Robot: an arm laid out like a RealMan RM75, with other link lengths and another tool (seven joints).
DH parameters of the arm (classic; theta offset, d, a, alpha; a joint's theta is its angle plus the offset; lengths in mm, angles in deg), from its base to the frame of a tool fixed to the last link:
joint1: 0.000 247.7 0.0 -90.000
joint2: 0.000 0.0 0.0 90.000
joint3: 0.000 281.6 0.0 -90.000
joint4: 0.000 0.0 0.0 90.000
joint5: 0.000 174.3 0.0 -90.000
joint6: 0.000 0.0 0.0 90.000
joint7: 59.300 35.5 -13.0 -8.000
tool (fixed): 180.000 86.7 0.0 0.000
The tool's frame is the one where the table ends.
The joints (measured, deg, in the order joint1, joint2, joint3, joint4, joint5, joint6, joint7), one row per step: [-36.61 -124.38 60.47 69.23 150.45 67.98 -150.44]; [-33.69 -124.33 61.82 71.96 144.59 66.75 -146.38]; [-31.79 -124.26 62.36 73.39 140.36 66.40 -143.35]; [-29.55 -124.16 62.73 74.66 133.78 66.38 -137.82]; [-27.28 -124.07 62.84 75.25 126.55 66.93 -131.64]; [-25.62 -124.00 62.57 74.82 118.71 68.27 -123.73]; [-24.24 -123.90 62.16 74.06 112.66 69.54 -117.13]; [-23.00 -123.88 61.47 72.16 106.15 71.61 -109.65]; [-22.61 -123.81 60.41 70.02 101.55 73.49 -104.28]
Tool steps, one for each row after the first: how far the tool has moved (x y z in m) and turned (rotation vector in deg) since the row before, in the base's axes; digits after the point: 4 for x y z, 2 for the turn. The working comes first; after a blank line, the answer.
Tool pose at each row, in the base's axes (x y z in m, rotation vector in deg; the steps are taken from these numbers as rounded here): [-0.2242 0.3648 0.0200 -2.63 -159.71 -35.27]; [-0.2222 0.3597 0.0223 -8.03 -162.33 -38.32]; [-0.2215 0.3552 0.0237 -11.43 -164.31 -39.91]; [-0.2192 0.3493 0.0248 -17.60 -167.25 -41.69]; [-0.2178 0.3420 0.0253 -24.01 -170.46 -43.34]; [-0.2146 0.3357 0.0251 32.04 169.40 43.91]; [-0.2140 0.3304 0.0259 37.47 164.65 44.21]; [-0.2146 0.3240 0.0251 42.59 159.16 44.30]; [-0.2152 0.3209 0.0253 45.61 154.85 44.85]

[0.0020 -0.0051 0.0023 1.05 -2.50 -4.49]; [0.0007 -0.0045 0.0014 0.36 -1.91 -2.80]; [0.0023 -0.0059 0.0011 0.07 -2.75 -4.75]; [0.0014 -0.0073 0.0005 -0.13 -3.18 -4.82]; [0.0032 -0.0063 -0.0002 -0.21 -3.16 -6.18]; [0.0006 -0.0053 0.0008 0.42 -2.37 -4.77]; [-0.0006 -0.0064 -0.0008 0.33 -2.92 -4.98]; [-0.0006 -0.0031 0.0002 0.55 -2.51 -3.36]
